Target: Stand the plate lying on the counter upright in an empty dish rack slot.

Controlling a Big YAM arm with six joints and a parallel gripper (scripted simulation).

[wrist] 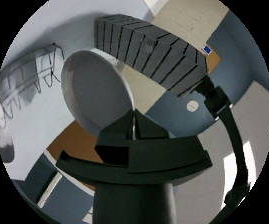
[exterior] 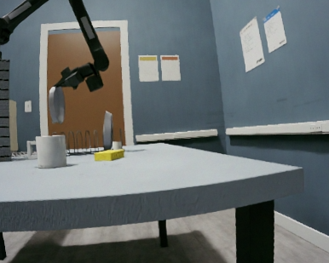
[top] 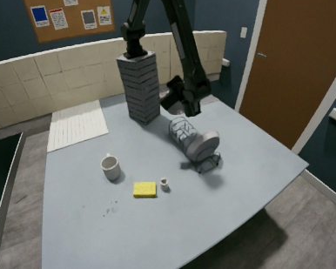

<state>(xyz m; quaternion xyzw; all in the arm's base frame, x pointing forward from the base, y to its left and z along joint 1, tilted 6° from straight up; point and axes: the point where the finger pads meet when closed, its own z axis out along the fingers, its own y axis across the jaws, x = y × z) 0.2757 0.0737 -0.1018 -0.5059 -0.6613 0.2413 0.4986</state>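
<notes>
Now: the white plate 8 cm below my hand, 5 cm to the left of it and 1 cm behind it. Also, from my hand: white draining mat 53 cm to the right, 47 cm behind, 32 cm below; then white mug 39 cm to the right, 29 cm below, 9 cm ahead; then small white cup 31 cm below, 28 cm ahead, 21 cm to the right.
</notes>
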